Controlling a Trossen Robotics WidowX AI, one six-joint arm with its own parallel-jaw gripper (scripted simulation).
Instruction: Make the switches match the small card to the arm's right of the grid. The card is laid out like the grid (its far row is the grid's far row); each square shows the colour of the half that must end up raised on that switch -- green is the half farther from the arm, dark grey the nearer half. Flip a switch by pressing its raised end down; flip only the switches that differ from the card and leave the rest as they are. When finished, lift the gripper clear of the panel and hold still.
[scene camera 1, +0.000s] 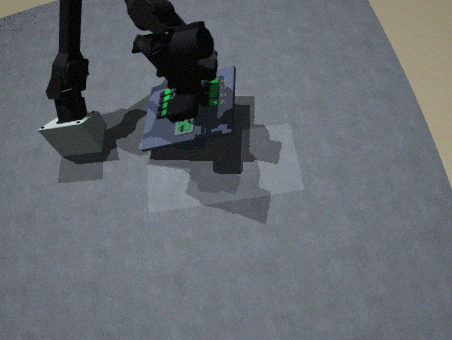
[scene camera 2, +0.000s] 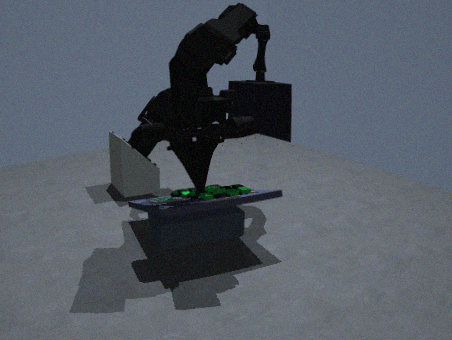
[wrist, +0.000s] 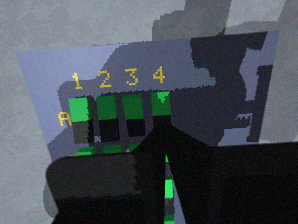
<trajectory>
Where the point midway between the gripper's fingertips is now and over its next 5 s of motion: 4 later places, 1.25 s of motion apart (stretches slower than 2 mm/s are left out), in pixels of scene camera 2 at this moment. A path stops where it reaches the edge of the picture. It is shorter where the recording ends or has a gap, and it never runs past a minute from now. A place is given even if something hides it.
The gripper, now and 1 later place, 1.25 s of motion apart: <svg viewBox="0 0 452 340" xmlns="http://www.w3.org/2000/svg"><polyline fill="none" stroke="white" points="200,190 198,174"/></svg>
</trajectory>
